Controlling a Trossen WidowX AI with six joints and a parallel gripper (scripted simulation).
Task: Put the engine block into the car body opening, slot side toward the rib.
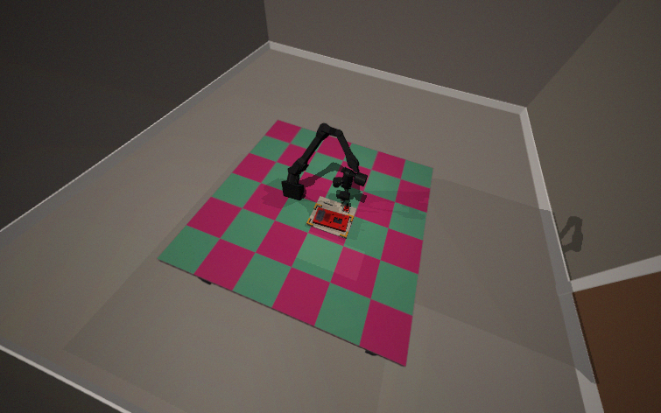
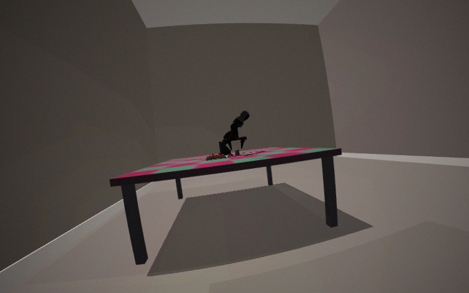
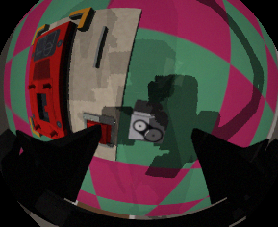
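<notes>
Now: gripper tip 30 mm above the grey engine block.
</notes>
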